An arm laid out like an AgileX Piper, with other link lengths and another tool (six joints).
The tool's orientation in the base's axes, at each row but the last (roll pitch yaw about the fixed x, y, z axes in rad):
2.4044 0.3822 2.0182
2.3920 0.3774 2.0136
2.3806 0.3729 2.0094
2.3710 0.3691 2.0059
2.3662 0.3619 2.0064
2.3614 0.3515 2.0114
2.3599 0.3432 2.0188
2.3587 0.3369 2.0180
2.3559 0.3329 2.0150
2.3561 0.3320 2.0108
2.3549 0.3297 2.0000
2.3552 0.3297 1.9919
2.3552 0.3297 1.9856
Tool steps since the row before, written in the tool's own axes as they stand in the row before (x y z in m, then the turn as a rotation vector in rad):
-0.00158 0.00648 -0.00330 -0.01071 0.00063 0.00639
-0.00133 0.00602 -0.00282 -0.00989 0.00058 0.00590
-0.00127 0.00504 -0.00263 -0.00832 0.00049 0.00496
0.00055 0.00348 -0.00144 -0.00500 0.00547 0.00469
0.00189 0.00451 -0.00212 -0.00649 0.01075 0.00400
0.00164 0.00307 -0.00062 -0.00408 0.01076 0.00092
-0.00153 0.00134 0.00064 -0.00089 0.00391 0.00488
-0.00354 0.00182 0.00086 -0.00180 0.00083 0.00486
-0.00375 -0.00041 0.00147 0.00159 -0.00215 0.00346
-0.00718 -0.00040 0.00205 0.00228 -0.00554 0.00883
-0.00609 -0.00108 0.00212 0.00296 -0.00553 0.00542
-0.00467 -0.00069 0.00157 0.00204 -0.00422 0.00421
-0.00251 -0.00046 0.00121 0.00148 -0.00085 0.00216
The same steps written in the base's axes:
0.00186 0.00208 0.00690 0.00929 -0.00835 0.00000
0.00180 0.00200 0.00622 0.00857 -0.00771 0.00000
0.00133 0.00148 0.00547 0.00721 -0.00648 0.00000
0.00061 0.00223 0.00303 0.00842 -0.00105 0.00222
0.00013 0.00383 0.00370 0.01136 0.00042 0.00666
0.00054 0.00295 0.00188 0.00812 0.00223 0.00790
0.00182 -0.00054 0.00098 0.00607 0.00172 -0.00037
0.00306 -0.00199 0.00181 0.00476 -0.00065 -0.00210
0.00239 -0.00327 -0.00003 0.00075 0.00059 -0.00427
0.00419 -0.00616 0.00070 0.00260 -0.00005 -0.01035
0.00337 -0.00560 -0.00017 -0.00018 0.00024 -0.00828
0.00259 -0.00425 0.00000 0.00000 0.00000 -0.00630
0.00160 -0.00231 -0.00030 0.00056 0.00103 -0.00249

